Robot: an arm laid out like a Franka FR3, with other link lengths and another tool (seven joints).
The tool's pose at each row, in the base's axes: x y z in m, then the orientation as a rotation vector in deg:
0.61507 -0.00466 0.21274 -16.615 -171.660 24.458
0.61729 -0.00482 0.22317 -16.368 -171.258 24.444
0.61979 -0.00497 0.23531 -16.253 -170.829 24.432
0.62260 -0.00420 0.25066 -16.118 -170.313 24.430
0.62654 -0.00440 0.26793 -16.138 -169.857 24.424
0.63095 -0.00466 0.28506 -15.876 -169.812 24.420
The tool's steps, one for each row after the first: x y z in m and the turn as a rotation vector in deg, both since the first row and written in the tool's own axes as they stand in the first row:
-0.00144 -0.00275 -0.01020 0.075 0.393 -0.193
-0.00302 -0.00592 -0.02208 0.151 0.812 -0.300
-0.00449 -0.00910 -0.03731 0.251 1.314 -0.427
-0.00712 -0.01353 -0.05426 0.330 1.758 -0.447
-0.01022 -0.01791 -0.07111 0.347 1.801 -0.624

